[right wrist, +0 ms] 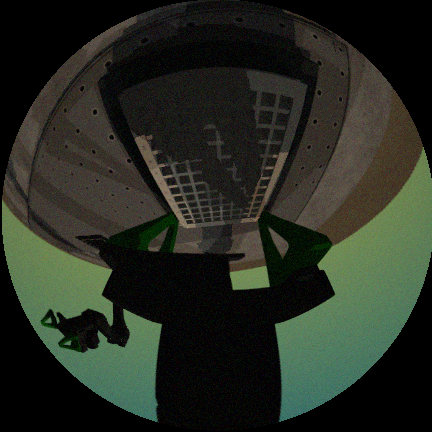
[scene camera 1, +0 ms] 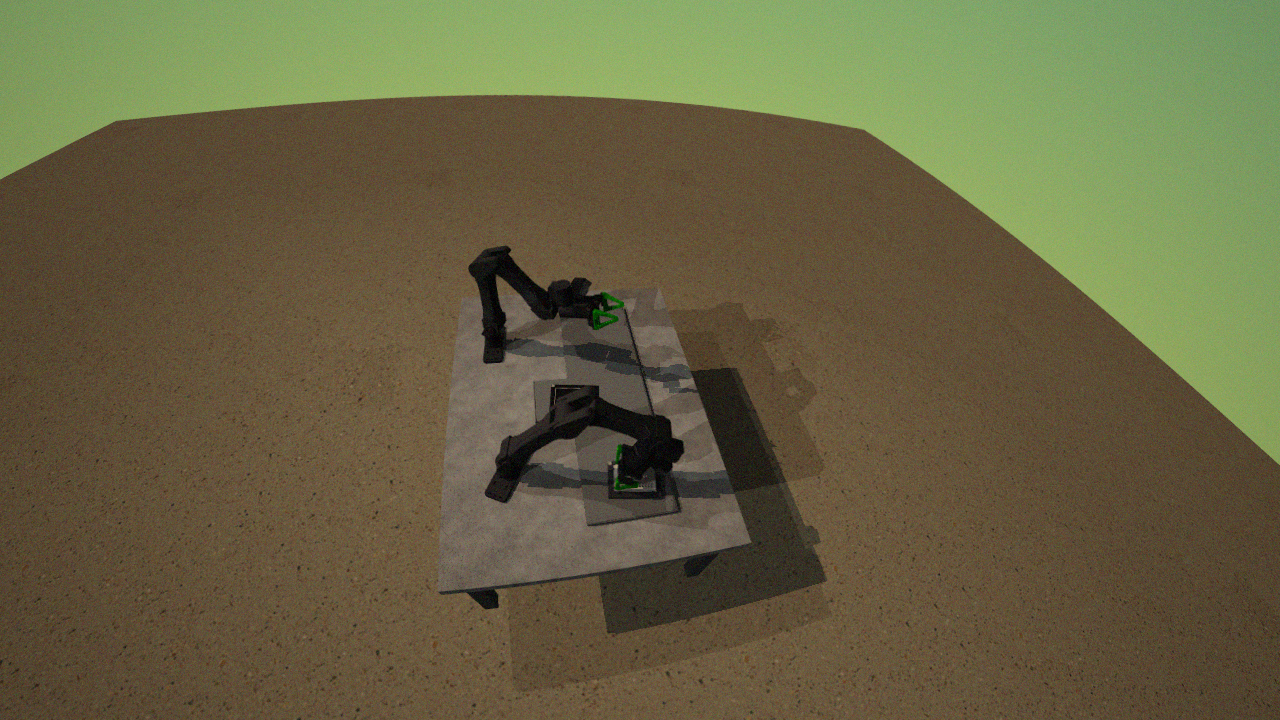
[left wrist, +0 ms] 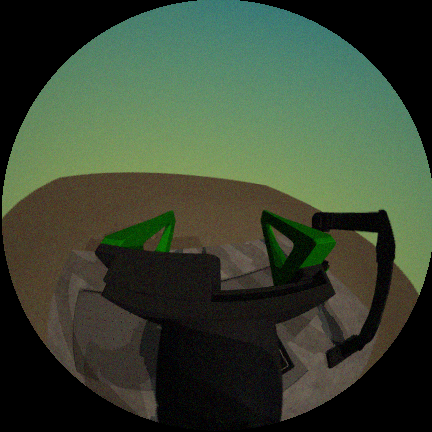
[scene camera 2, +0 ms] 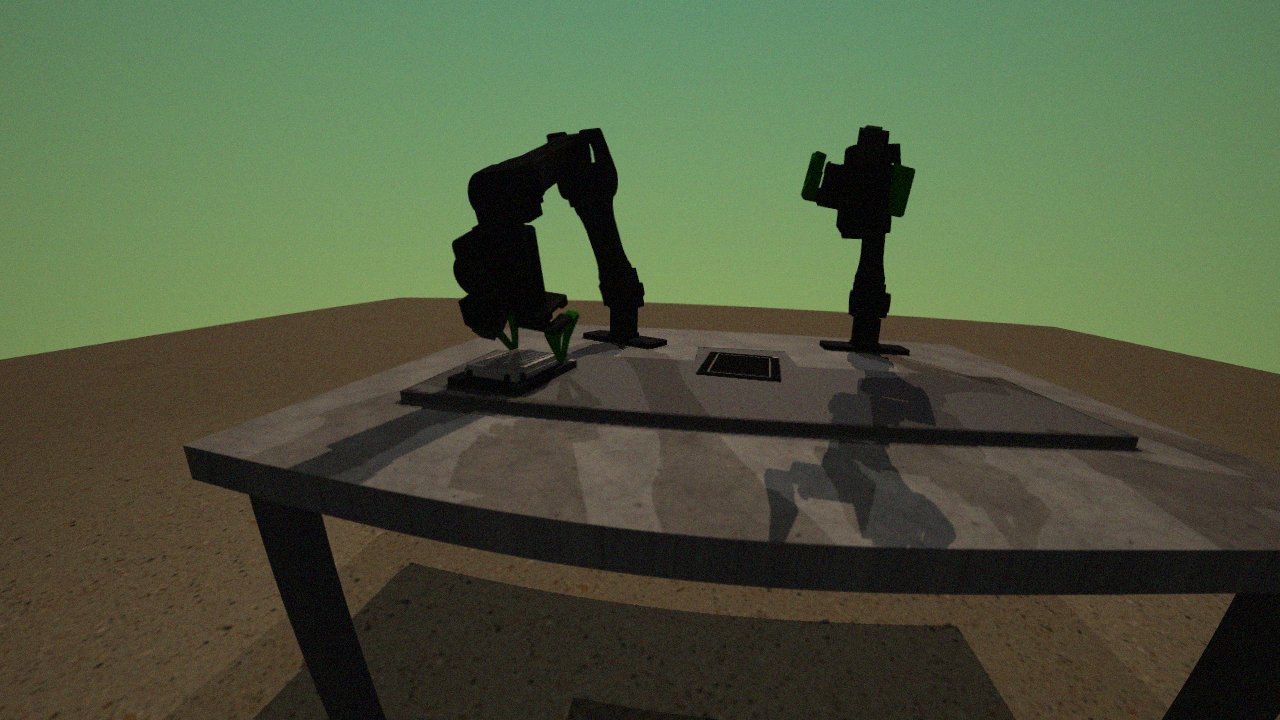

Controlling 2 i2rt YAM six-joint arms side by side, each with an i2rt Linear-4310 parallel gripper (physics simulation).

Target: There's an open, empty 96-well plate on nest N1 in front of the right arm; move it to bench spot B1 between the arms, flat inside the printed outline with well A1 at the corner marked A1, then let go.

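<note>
The 96-well plate is pale, lidless and gridded. It lies flat in the dark nest N1. My right gripper points down and is shut on the plate, its green fingertips against opposite sides near one end. My left gripper is open, empty and high above the table. Bench spot B1 is a dark patch with a pale outline between the arms. The right arm partly hides it in scene camera 1. The A1 mark is not readable.
A low grey perforated board runs across the table and carries the nest. The right arm arches over the table beside B1. Dark arm shadows cross the board, the plate and the table.
</note>
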